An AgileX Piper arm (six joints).
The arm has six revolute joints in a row. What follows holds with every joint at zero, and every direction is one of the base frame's.
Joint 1 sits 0.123 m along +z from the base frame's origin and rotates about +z.
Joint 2 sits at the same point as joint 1 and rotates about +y.
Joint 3 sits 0.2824 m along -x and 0.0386 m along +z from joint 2 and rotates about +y.
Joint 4 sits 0.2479 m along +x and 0.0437 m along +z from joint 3 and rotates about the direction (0.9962, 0, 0.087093).
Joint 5 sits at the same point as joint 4 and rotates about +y.
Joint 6 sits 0.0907 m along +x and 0.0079 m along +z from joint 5 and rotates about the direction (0.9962, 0, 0.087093).
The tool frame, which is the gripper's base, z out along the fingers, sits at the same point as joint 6; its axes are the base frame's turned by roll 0, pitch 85.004 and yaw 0 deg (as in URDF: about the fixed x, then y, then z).
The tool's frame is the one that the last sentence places.
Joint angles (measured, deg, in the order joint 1, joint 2, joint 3, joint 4, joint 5, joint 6), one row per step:
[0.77, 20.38, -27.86, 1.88, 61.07, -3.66]
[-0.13, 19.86, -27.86, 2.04, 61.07, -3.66]
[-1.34, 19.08, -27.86, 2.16, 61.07, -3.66]
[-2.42, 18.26, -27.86, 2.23, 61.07, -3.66]
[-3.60, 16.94, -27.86, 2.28, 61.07, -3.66]
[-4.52, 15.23, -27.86, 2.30, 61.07, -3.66]
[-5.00, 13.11, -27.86, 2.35, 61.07, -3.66]
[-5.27, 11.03, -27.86, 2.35, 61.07, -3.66]
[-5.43, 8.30, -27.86, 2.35, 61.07, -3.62]
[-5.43, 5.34, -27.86, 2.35, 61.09, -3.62]
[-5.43, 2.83, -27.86, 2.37, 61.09, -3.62]
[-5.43, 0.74, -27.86, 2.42, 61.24, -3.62]
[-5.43, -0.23, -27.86, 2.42, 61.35, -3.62]
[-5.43, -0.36, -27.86, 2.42, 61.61, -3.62]
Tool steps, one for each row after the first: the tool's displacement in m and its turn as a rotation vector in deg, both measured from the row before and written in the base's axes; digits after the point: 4 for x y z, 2 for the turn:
[-0.0012, -0.0005, 0.0004, 0.16, -0.52, -0.86]
[-0.0019, -0.0008, 0.0006, 0.11, -0.78, -1.18]
[-0.0020, -0.0007, 0.0006, 0.04, -0.82, -1.06]
[-0.0033, -0.0006, 0.0010, -0.02, -1.32, -1.17]
[-0.0043, -0.0003, 0.0011, -0.10, -1.71, -0.91]
[-0.0054, 0.0002, 0.0012, -0.13, -2.12, -0.46]
[-0.0053, 0.0003, 0.0010, -0.19, -2.07, -0.27]
[-0.0070, 0.0006, 0.0010, -0.22, -2.72, -0.18]
[-0.0077, 0.0007, 0.0007, -0.28, -2.93, 0.00]
[-0.0065, 0.0006, 0.0003, -0.22, -2.50, 0.01]
[-0.0056, 0.0006, -0.0002, -0.14, -1.94, 0.03]
[-0.0026, 0.0003, -0.0002, -0.08, -0.86, 0.00]
[-0.0005, 0.0001, -0.0004, 0.01, 0.13, 0.01]

